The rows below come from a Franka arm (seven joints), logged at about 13 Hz.
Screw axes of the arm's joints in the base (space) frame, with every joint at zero. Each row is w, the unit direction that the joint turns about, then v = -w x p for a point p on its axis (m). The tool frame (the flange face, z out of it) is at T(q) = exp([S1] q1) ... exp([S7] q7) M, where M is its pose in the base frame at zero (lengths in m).
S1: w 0 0 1 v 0 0 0
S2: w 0 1 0 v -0.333 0 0
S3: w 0 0 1 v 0 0 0
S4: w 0 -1 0 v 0.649 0 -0.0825
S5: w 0 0 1 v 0 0 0
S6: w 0 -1 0 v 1.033 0 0
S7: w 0 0 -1 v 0 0.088 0
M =
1 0 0 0.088
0 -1 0 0
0 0 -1 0.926
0 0 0 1
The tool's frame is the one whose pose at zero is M.
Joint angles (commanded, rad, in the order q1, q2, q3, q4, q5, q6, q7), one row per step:
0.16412 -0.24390 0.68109 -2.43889 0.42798 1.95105 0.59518
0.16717 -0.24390 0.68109 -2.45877 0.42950 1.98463 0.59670
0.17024 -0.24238 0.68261 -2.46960 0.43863 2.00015 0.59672
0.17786 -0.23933 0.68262 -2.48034 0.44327 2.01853 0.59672
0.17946 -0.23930 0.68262 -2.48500 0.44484 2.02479 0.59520
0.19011 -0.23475 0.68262 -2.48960 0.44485 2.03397 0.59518
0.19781 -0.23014 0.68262 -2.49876 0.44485 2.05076 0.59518
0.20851 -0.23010 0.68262 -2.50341 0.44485 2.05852 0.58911
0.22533 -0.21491 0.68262 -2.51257 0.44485 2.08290 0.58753
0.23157 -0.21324 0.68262 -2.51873 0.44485 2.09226 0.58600
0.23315 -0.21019 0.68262 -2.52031 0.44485 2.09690 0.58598
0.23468 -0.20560 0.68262 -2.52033 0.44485 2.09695 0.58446
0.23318 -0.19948 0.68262 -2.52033 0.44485 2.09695 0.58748
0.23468 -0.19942 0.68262 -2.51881 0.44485 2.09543 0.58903
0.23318 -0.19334 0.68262 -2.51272 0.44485 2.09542 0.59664
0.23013 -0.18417 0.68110 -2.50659 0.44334 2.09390 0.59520
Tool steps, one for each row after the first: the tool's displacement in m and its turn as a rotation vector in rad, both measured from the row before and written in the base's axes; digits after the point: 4 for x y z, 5 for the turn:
-0.0004 -0.0024 -0.0062 0.00343 -0.01399 -0.00838
-0.0018 -0.0003 -0.0040 0.00483 0.00021 -0.00574
-0.0023 0.0004 -0.0042 0.00372 -0.00299 -0.00035
-0.0006 -0.0004 -0.0015 0.00117 -0.00139 0.00017
-0.0033 0.0020 -0.0028 0.00052 -0.00019 0.00830
-0.0022 0.0004 -0.0042 0.00104 -0.00354 0.00330
-0.0035 0.0019 -0.0014 0.00253 -0.00344 0.01437
-0.0046 0.0030 -0.0070 0.00334 0.00051 0.01260
-0.0021 0.0003 -0.0024 0.00043 -0.00224 0.00515
-0.0003 0.0002 -0.0013 0.00061 0.00015 0.00054
-0.0006 0.0004 -0.0015 -0.00057 0.00444 0.00296
0.0004 -0.0004 -0.0019 -0.00240 0.00595 -0.00436
-0.0004 0.0007 0.0005 -0.00016 0.00037 0.00051
0.0015 0.0014 0.0004 0.00084 0.00219 -0.00793
0.0024 0.0005 -0.0006 0.00185 0.00571 -0.00110

